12 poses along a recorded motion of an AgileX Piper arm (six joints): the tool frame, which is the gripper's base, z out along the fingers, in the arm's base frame.
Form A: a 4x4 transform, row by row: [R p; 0 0 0 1], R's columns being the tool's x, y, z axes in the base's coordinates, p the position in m. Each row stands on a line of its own.
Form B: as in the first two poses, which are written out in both.
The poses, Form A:
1:
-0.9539 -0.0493 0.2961 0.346
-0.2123 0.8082 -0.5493 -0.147
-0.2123 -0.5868 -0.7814 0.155
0 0 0 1
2:
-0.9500 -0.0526 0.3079 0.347
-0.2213 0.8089 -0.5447 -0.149
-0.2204 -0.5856 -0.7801 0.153
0 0 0 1
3:
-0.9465 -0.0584 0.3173 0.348
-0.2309 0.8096 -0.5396 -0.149
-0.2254 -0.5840 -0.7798 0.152
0 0 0 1
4:
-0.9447 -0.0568 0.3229 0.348
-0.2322 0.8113 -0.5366 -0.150
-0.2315 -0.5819 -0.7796 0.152
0 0 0 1
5:
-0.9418 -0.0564 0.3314 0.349
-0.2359 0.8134 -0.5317 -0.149
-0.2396 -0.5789 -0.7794 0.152
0 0 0 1
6:
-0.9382 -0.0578 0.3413 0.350
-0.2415 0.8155 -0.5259 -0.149
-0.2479 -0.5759 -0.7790 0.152
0 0 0 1
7:
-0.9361 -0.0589 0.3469 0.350
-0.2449 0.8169 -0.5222 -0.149
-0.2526 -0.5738 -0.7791 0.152
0 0 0 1
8:
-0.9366 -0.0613 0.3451 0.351
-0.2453 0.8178 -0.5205 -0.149
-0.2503 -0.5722 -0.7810 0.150
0 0 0 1
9:
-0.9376 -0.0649 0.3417 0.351
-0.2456 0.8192 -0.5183 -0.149
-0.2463 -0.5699 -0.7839 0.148
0 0 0 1
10:
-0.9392 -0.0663 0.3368 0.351
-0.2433 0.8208 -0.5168 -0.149
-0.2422 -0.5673 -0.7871 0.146
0 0 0 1
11:
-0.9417 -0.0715 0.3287 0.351
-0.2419 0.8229 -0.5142 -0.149
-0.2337 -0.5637 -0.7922 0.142
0 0 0 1
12:
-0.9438 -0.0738 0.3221 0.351
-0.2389 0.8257 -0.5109 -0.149
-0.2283 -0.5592 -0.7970 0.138
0 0 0 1
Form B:
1: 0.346 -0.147 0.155 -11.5 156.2 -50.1
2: 0.347 -0.149 0.153 -12.0 155.7 -49.7
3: 0.348 -0.149 0.152 -12.7 155.3 -49.3
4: 0.348 -0.150 0.152 -12.7 155.0 -49.0
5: 0.349 -0.149 0.152 -12.8 154.6 -48.6
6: 0.350 -0.149 0.152 -13.1 154.1 -48.1
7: 0.350 -0.149 0.152 -13.2 153.9 -47.7
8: 0.351 -0.149 0.150 -13.4 154.0 -47.6
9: 0.351 -0.149 0.148 -13.5 154.3 -47.4
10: 0.351 -0.149 0.146 -13.5 154.7 -47.3
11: 0.351 -0.149 0.142 -13.7 155.3 -47.1
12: 0.351 -0.149 0.138 -13.7 155.8 -46.7
